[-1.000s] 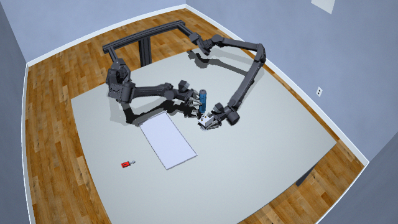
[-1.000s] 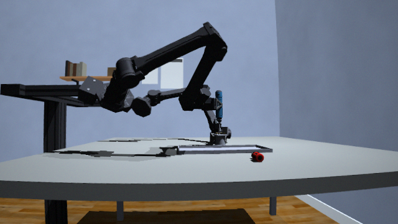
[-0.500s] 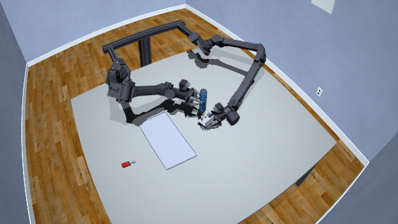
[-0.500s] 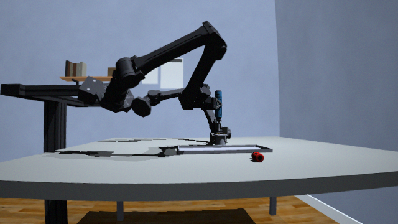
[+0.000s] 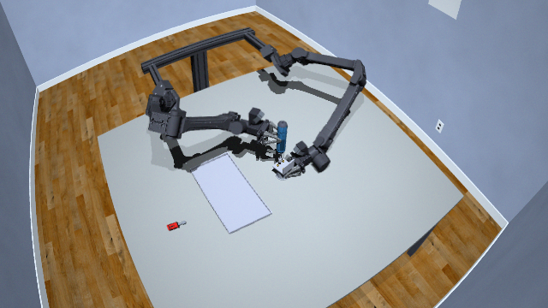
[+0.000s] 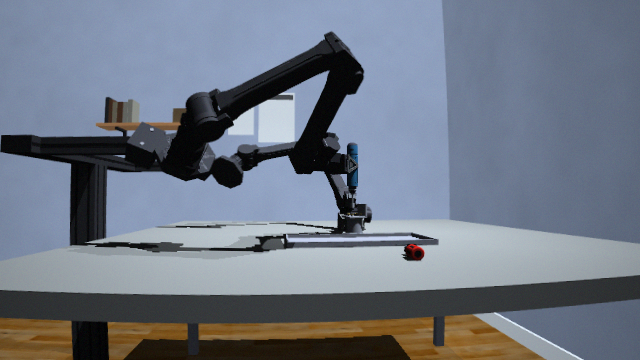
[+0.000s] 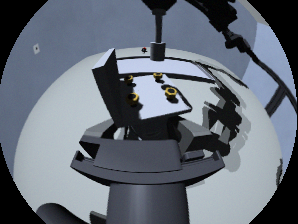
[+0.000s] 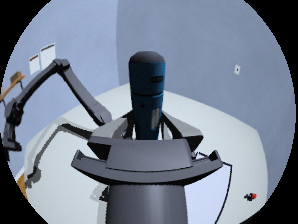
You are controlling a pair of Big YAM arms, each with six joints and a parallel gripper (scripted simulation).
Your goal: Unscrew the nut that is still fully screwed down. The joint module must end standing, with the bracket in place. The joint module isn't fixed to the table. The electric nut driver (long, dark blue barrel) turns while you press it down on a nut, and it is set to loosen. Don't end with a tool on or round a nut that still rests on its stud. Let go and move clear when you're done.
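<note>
Now: left hand 5 cm below the bracket. Also, from my left hand: red tool (59 cm to the right, 3 cm ahead, 1 cm below).
</note>
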